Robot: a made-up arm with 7 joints.
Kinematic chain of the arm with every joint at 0, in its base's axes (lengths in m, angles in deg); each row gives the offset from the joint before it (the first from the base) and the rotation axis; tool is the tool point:
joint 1: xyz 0 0.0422 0 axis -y
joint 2: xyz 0 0.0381 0 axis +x
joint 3: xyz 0 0 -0.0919 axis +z
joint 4: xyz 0 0 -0.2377 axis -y
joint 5: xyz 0 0 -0.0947 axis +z
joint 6: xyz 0 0 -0.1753 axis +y
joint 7: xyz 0 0 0 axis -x
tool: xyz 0 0 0
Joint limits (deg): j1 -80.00..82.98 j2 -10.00..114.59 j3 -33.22..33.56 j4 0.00..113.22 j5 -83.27..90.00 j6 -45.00..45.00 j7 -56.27..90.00
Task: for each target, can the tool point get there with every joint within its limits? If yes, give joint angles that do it. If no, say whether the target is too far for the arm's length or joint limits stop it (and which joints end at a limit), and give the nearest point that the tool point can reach.
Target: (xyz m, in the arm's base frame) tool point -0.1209 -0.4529 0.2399
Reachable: no: joint limits stop it (at a limit: joint 1, joint 2, joint 3, joint 4) | nearest point 0.2201 -0.0923 0.1820 | short by 0.500 m
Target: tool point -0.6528 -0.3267 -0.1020
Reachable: no: too far | nearest point -0.5425 -0.0717 -0.1758 | short by 0.287 m
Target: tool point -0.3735 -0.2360 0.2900
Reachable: no: joint limits stop it (at a limit: joint 1, joint 2, joint 4) | nearest point -0.5815 -0.0238 -0.1025 | short by 0.492 m
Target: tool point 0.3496 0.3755 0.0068
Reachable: yes | joints 45.36 36.58 20.09 81.00 -55.40 -31.94 -44.24
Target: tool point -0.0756 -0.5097 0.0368
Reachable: no: joint limits stop it (at a limit: joint 1, joint 2, joint 3, joint 4) | nearest point -0.1571 -0.0923 -0.2385 | short by 0.507 m
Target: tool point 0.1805 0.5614 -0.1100
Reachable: yes | joints -33.64 80.48 22.59 57.90 -62.81 31.48 52.50
